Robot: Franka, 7 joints.
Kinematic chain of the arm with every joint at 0, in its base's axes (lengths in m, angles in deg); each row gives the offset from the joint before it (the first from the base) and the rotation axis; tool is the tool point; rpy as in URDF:
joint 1: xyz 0 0 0.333 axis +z
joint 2: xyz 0 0 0 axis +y
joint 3: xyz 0 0 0.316 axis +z
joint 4: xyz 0.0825 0 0 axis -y
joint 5: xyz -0.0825 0 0.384 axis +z
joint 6: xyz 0 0 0 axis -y
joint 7: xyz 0.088 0 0 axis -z
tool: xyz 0 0 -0.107 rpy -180 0 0
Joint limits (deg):
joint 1: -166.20..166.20
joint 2: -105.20..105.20
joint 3: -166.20..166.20
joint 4: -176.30..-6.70
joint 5: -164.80..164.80
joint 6: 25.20..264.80
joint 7: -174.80..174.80
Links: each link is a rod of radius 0.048 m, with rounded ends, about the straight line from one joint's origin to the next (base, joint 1, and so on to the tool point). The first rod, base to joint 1, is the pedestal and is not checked.
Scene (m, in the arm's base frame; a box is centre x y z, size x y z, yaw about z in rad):
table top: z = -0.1
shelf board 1: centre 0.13 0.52 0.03 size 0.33 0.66 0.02 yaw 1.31
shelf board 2: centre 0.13 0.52 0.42 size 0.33 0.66 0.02 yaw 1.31
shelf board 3: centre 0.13 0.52 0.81 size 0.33 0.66 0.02 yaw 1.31
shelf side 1: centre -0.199 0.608 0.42 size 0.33 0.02 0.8 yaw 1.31
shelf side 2: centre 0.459 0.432 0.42 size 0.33 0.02 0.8 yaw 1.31
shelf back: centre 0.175 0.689 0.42 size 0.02 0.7 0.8 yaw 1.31
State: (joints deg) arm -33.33 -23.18 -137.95 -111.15 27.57 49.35 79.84
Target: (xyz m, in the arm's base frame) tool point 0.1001 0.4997 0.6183
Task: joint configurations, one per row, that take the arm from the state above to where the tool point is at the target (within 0.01 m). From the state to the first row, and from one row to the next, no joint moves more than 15 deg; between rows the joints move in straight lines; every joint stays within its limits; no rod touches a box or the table.
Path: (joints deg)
1: -19.83 -24.74 -124.54 -113.06 29.06 47.31 79.84
2: -6.33 -26.31 -111.12 -114.97 30.56 45.27 79.84
3: 7.16 -27.87 -97.71 -116.88 32.05 43.23 79.84
4: 20.66 -29.43 -84.30 -118.79 33.55 41.19 79.84
5: 34.16 -31.00 -70.88 -120.70 35.04 39.16 79.84
6: 47.66 -32.56 -57.47 -122.61 36.54 37.12 79.84
7: 61.15 -34.12 -44.06 -124.51 38.03 35.08 79.84
8: 74.65 -35.69 -30.64 -126.42 39.53 33.04 79.84
9: 88.15 -37.25 -17.23 -128.33 41.02 31.00 79.84
10: 87.69 -23.82 -18.63 -115.85 45.41 39.55 79.84
11: 87.23 -10.39 -20.03 -103.37 49.79 48.10 79.84
12: 86.77 3.04 -21.42 -90.89 54.18 56.65 79.84

